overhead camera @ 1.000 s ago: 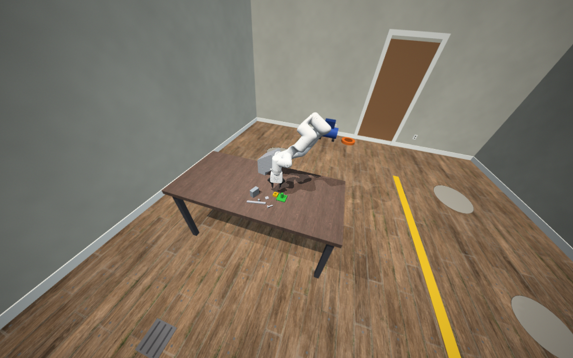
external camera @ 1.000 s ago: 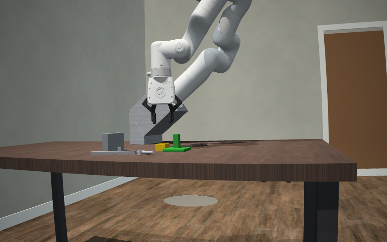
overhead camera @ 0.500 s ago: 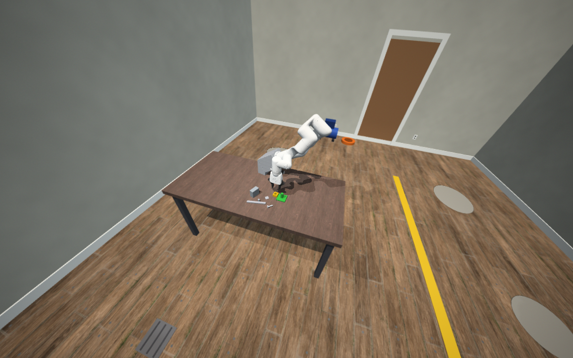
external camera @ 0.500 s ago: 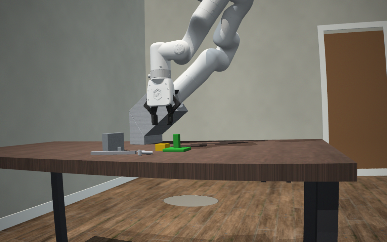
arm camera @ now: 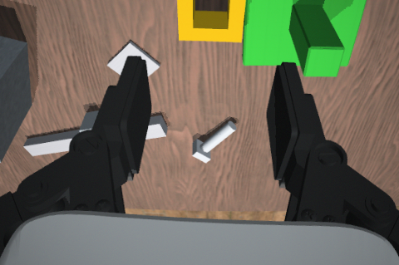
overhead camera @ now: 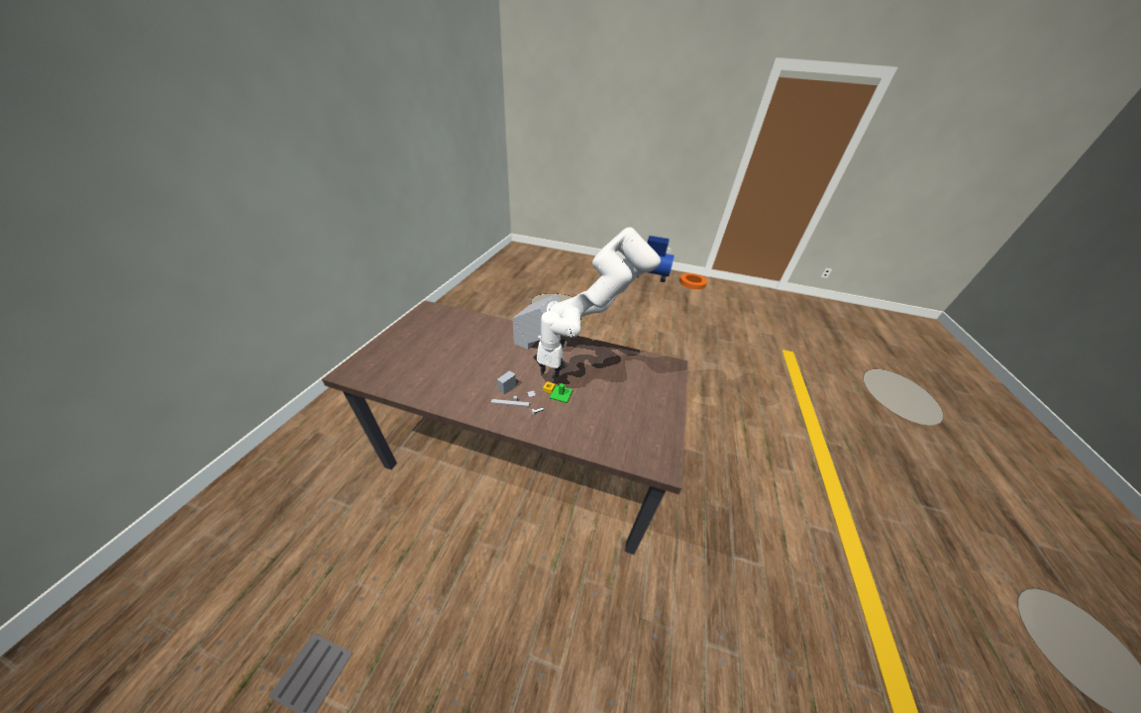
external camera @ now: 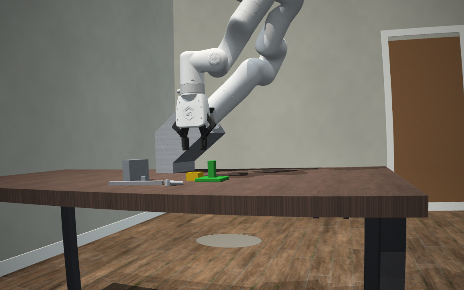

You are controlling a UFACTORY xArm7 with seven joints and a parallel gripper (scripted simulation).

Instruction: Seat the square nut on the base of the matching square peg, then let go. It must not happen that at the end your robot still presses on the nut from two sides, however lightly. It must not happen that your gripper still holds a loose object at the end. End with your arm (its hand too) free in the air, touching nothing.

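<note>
The small grey square tile lies 60 mm ahead of my hand, 60 mm to the right of it and 110 mm below it. From my hand the other things lie so: grey bolt 140 mm ahead, 100 mm below; then grey block 70 mm ahead, 170 mm to the right, 80 mm below; then flat grey bar 150 mm ahead, 110 mm to the right, 110 mm below.
</note>
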